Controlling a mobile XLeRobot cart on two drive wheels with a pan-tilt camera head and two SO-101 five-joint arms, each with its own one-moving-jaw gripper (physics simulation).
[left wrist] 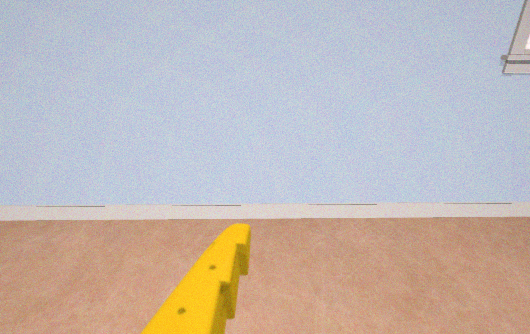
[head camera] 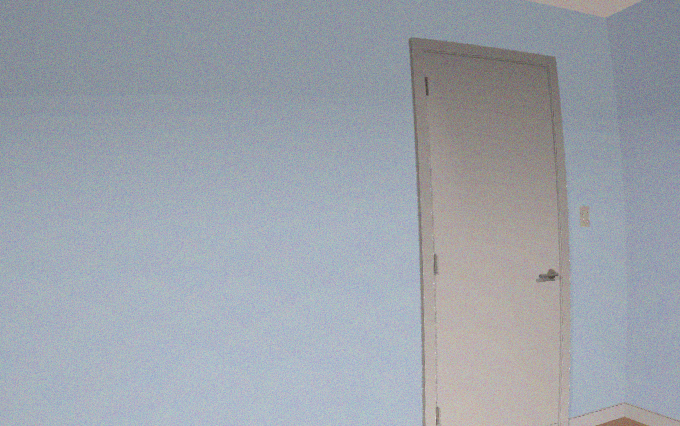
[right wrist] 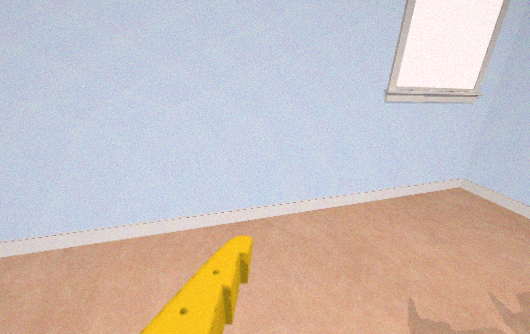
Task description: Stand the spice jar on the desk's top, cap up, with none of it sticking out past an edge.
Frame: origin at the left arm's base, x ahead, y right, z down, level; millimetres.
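Seen in the pictures: left hand, its tool point: (left wrist: 249,242); right hand, its tool point: (right wrist: 250,253).
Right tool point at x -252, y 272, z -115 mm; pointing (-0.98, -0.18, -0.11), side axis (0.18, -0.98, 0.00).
A point is followed by its place in that frame.
The spice jar and the desk do not show in the head view, the left wrist view or the right wrist view. My left gripper (left wrist: 245,235) shows one yellow notched jaw at the bottom of the left wrist view; its moving jaw is out of the picture, so it is fully open and holds nothing. My right gripper (right wrist: 247,245) shows one yellow notched jaw in the same way in the right wrist view, fully open and empty.
A closed grey door (head camera: 494,225) {x 2507, y 1070, z -418 mm} stands in a blue wall (head camera: 210,200) {x 2206, y -247, z -564 mm} in the head view. Both wrist views show brown floor (left wrist: 375,280) {x -1192, y -189, z 775 mm} (right wrist: 325,270) {x -1110, y -159, z 775 mm} running to a white baseboard. A window (right wrist: 445,45) {x -1868, y -1054, z -342 mm} is at the upper right. A dark shadow lies on the floor at the lower right.
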